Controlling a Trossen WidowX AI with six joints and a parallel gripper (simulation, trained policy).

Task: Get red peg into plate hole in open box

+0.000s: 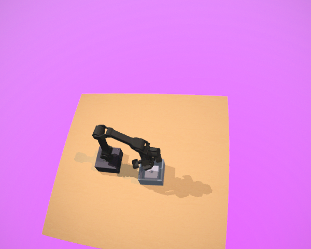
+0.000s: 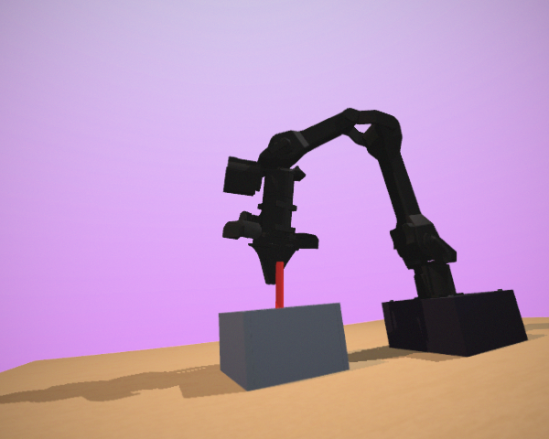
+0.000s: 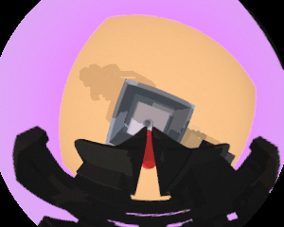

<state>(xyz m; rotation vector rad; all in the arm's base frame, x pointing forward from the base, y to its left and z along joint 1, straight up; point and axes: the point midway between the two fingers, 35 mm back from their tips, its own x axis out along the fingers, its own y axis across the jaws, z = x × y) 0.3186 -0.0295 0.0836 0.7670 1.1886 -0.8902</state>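
Now: the red peg 20 mm to the left of my gripper tip and 10 mm behind it. Also, from my gripper tip: pale plate 90 mm below, 10 mm to the left; then grey box 110 mm below, 10 mm to the left.
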